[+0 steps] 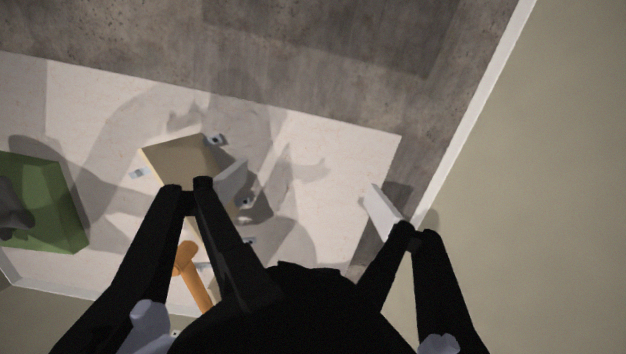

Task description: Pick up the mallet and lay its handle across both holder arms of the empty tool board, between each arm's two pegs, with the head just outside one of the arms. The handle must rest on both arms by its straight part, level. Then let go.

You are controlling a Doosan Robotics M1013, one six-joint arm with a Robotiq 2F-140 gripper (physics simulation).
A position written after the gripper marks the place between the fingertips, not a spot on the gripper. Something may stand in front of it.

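An orange mallet (183, 264) is part of the scene, and so is the gripper (308, 182).
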